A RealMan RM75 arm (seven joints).
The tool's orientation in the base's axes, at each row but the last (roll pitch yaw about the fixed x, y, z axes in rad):
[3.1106, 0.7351, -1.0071]
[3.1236, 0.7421, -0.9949]
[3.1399, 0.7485, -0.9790]
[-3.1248, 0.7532, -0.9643]
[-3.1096, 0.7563, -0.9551]
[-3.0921, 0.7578, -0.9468]
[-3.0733, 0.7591, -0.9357]
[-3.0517, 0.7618, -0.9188]
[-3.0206, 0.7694, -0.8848]
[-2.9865, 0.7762, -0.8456]
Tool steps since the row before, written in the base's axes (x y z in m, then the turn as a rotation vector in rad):
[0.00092, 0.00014, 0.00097, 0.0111, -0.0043, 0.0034]
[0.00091, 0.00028, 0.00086, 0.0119, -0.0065, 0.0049]
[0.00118, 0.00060, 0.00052, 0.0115, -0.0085, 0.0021]
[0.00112, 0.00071, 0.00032, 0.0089, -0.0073, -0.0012]
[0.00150, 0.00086, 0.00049, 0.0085, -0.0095, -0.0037]
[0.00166, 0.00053, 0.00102, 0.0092, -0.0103, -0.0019]
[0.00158, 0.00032, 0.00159, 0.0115, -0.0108, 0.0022]
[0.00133, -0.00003, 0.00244, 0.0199, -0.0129, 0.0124]
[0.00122, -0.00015, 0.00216, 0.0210, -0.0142, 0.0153]
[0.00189, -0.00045, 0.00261, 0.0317, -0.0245, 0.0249]
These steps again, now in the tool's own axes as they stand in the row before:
[-0.00037, -0.00082, -0.00100, 0.0048, -0.0068, -0.0092]
[-0.00039, -0.00090, -0.00083, 0.0055, -0.0062, -0.0118]
[-0.00024, -0.00131, -0.00049, 0.0084, -0.0048, -0.0107]
[-0.00018, -0.00133, -0.00025, 0.0089, -0.0033, -0.0066]
[-0.00022, -0.00174, -0.00041, 0.0118, -0.0016, -0.0059]
[-0.00031, -0.00171, -0.00103, 0.0113, -0.0018, -0.0080]
[-0.00060, -0.00157, -0.00152, 0.0097, -0.0037, -0.0121]
[-0.00108, -0.00124, -0.00224, 0.0076, -0.0101, -0.0236]
[-0.00086, -0.00110, -0.00205, 0.0068, -0.0106, -0.0268]
[-0.00069, -0.00156, -0.00277, 0.0106, -0.0144, -0.0436]

